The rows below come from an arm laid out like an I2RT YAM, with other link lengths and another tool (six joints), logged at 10 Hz.
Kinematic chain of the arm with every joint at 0, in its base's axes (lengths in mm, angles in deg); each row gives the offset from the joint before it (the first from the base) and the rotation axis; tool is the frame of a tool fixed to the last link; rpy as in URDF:
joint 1: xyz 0 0 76.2 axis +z
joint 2: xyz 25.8 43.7 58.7 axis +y
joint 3: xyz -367 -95.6 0 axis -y
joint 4: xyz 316 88.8 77.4 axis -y
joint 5: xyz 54.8 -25.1 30 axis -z
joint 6: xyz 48.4 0 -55.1 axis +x
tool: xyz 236 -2 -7 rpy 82.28 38.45 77.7
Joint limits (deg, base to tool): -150..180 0..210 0..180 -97..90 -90..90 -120..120
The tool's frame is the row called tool.
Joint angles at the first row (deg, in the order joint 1, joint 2, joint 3, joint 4, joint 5, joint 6):
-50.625, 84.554, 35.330, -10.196, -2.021, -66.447
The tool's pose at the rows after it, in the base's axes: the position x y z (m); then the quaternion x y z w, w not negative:
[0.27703 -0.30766 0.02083 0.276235 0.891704 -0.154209 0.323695]
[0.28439 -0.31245 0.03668 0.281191 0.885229 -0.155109 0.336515]
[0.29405 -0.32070 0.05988 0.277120 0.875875 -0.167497 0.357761]
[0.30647 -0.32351 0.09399 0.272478 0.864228 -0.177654 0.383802]
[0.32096 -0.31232 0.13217 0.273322 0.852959 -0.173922 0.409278]
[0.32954 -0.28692 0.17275 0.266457 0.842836 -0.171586 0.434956]
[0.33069 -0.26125 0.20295 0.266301 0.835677 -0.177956 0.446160]
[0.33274 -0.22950 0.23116 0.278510 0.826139 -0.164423 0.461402]
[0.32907 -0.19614 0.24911 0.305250 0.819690 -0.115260 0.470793]
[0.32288 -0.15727 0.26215 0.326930 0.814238 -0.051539 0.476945]
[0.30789 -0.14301 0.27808 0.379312 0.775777 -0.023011 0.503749]
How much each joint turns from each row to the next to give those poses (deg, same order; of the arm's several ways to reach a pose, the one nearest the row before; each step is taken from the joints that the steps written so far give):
0.000, -1.493, 0.788, -0.434, -0.874, 0.702
-0.001, -1.056, 1.582, -1.233, -0.531, 0.966
0.350, -1.841, 1.320, -0.091, 0.086, 0.355
1.053, -2.986, 2.104, -1.572, 0.088, 1.048
2.278, -3.603, 2.813, -3.688, -0.088, 2.806
3.776, -5.442, 1.936, -4.394, 1.048, 2.903
5.531, -4.312, 1.844, -4.480, 4.291, 3.951
5.807, -3.605, 2.460, -5.008, 3.003, 6.059
1.508, -2.902, 2.547, -5.884, -3.225, 5.892
-0.001, -3.250, 1.590, -5.278, -6.062, 4.837
0.005, -5.617, -1.309, -0.637, -0.814, 8.151

